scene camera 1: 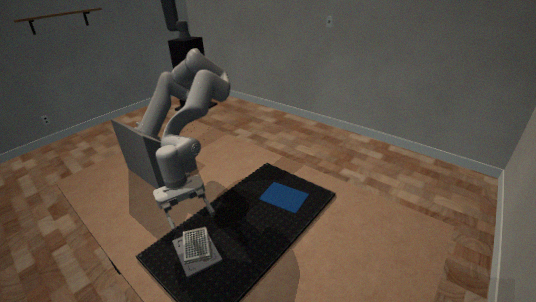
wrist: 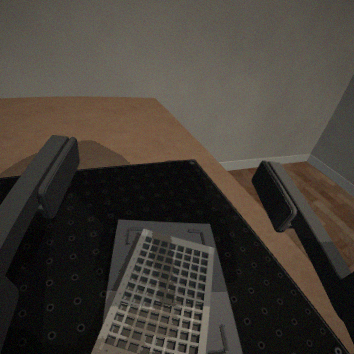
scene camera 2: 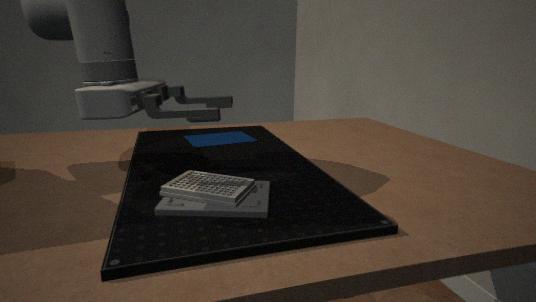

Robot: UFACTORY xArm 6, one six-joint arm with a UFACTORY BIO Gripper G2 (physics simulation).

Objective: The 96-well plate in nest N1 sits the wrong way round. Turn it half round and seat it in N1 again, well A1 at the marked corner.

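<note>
The 96-well plate [scene camera 1: 196,245] [scene camera 2: 212,187] [wrist: 162,285] lies on top of nest N1 [scene camera 1: 200,267] [scene camera 2: 260,197] [wrist: 218,305], a grey flat block. It is turned askew to the nest's edges, and its rim is not down inside the corner brackets all round. It looks slightly tilted in scene camera 2. Its markings are too small to read, so I cannot tell where A1 is. My gripper [scene camera 1: 190,218] [scene camera 2: 220,108] [wrist: 167,185] is open and empty, its fingers wide apart. It is clear of the plate, well above the board and beyond the nest as seen in scene camera 2.
The black perforated board [scene camera 1: 250,250] [scene camera 2: 310,210] [wrist: 60,260] carries the nest. A blue rectangle [scene camera 1: 284,197] [scene camera 2: 220,138] lies towards the board's other end. A grey upright panel [scene camera 1: 137,155] stands close to the arm. A black stand [scene camera 1: 195,46] with another arm is behind.
</note>
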